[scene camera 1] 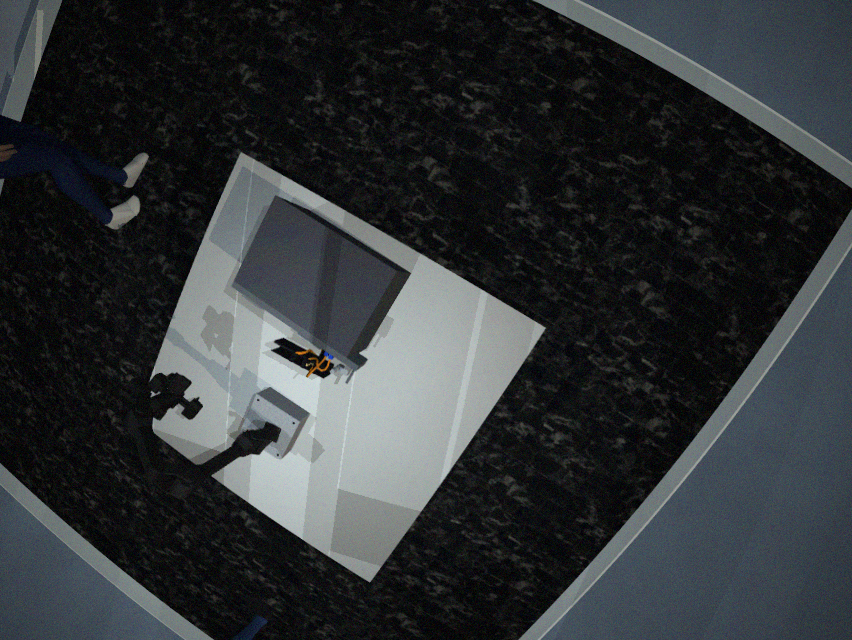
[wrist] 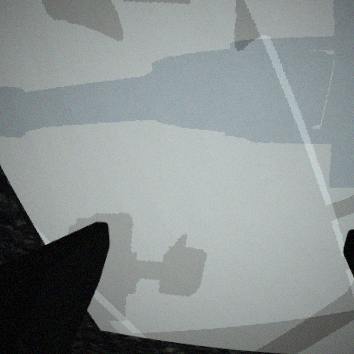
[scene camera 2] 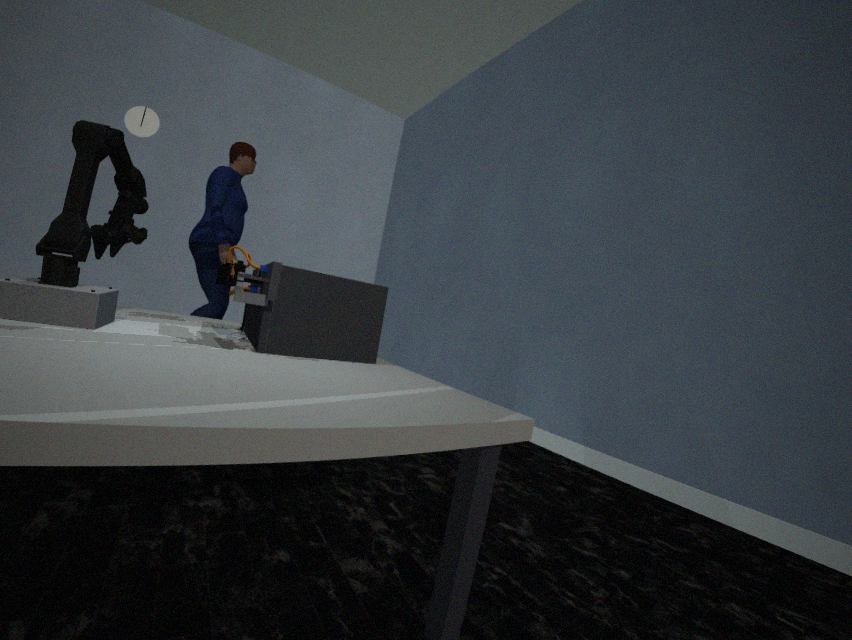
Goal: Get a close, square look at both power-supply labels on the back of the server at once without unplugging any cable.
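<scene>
The server, a large dark grey box (scene camera 1: 303,268) (scene camera 2: 323,316), stands on the white table (scene camera 1: 413,399) (scene camera 2: 275,444). Its cabled back faces the arm's side. Orange cables (scene camera 1: 318,363) (scene camera 2: 239,248), blue connectors and black parts stick out there beside light grey protruding units (scene camera 2: 249,297). The power-supply labels cannot be made out in the scene views, and the server does not show in the wrist view. My gripper (scene camera 2: 108,249) (wrist: 228,238) is open and empty, pointing down above the table near its edge, well apart from the server's back.
The arm's grey base block (scene camera 1: 283,411) (scene camera 2: 68,306) stands on the table, across a gap from the server's cabled back. A person in blue (scene camera 1: 61,161) (scene camera 2: 225,199) stands on the floor beyond the table. A round clock (scene camera 2: 141,121) hangs on the wall. Arm shadows cross the table.
</scene>
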